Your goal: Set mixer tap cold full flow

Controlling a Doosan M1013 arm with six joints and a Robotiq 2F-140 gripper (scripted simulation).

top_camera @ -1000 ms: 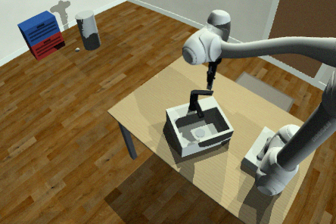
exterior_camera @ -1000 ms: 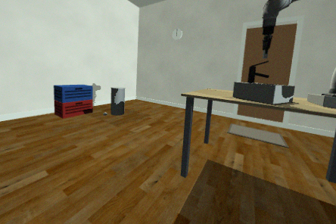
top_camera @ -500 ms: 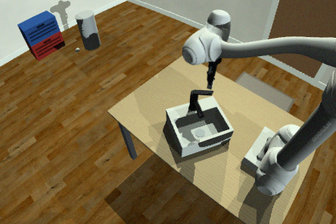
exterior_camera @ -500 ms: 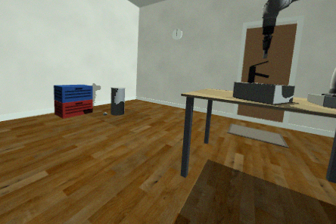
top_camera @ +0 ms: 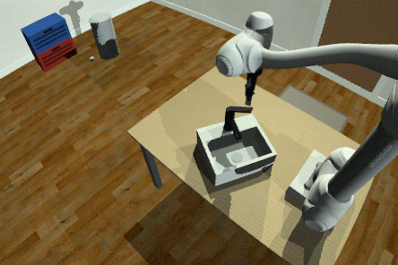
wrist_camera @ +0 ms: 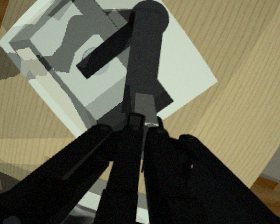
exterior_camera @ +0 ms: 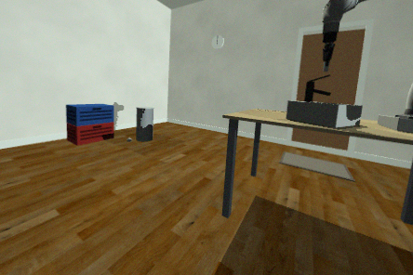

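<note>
The lever is 3 cm ahead of my hand, 1 cm to the left of it and 8 cm below it. The rest, counted from my hand: white sink basin: 2 cm behind, 8 cm to the left, 33 cm below.
</note>
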